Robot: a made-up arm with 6 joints. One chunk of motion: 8 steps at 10 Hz.
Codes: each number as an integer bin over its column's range. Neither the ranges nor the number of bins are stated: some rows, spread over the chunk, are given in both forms.
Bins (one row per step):
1: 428 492 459 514 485 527
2: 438 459 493 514 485 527
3: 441 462 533 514 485 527
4: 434 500 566 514 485 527
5: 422 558 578 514 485 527
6: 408 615 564 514 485 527
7: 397 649 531 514 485 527
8: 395 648 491 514 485 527
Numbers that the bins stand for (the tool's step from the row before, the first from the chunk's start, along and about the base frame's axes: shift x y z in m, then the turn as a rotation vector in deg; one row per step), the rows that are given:
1: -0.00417 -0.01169 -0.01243 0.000 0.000 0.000
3: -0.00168 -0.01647 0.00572 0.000 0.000 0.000
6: -0.00799 0.00788 0.01332 0.000 0.000 0.000
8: -0.01048 0.01314 -0.00458 0.000 0.000 0.000
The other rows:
2: -0.00226 -0.01695 -0.00409 0.000 0.000 0.000
4: -0.00302 -0.01042 0.01381 0.000 0.000 0.000
5: -0.00532 -0.00119 0.01675 0.000 0.000 0.000
7: -0.01010 0.01329 0.00523 0.000 0.000 0.000

